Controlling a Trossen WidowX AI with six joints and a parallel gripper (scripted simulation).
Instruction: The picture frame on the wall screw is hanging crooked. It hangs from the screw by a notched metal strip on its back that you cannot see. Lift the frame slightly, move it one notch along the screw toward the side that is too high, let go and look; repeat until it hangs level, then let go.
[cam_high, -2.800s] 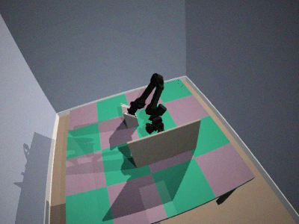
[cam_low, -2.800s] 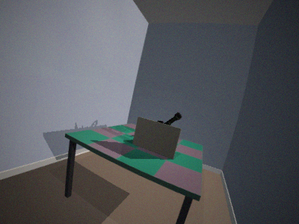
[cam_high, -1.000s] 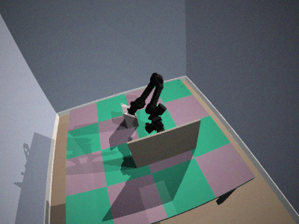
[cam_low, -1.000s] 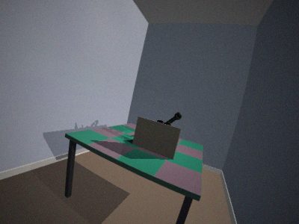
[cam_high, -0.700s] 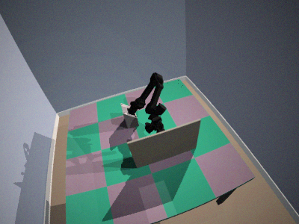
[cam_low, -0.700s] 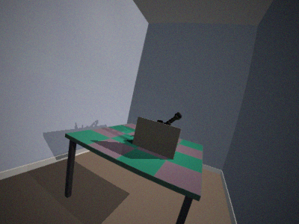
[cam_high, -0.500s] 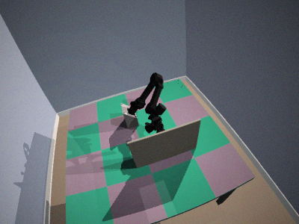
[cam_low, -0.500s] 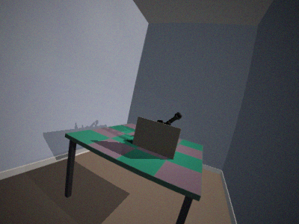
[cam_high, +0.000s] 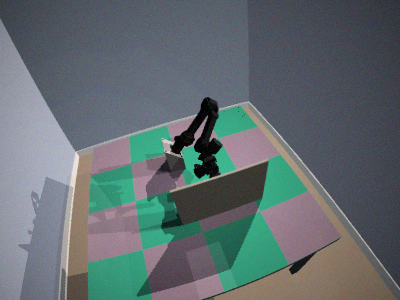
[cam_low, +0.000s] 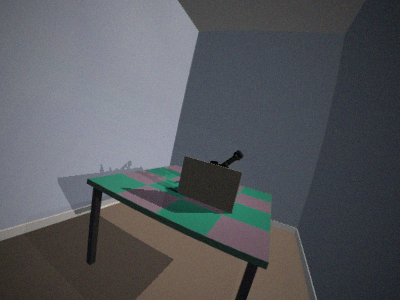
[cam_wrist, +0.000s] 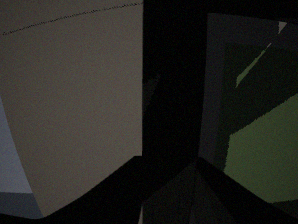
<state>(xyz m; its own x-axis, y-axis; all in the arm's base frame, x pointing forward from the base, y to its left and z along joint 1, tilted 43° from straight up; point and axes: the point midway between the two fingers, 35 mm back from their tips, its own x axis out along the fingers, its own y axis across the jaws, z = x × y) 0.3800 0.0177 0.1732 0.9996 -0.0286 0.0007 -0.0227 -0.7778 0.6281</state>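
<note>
The picture frame lies 50 mm below my gripper tip and 10 mm ahead of it. Round my gripper tip: wall panel: 70 mm below, 20 mm ahead, 10 mm to the left.
</note>
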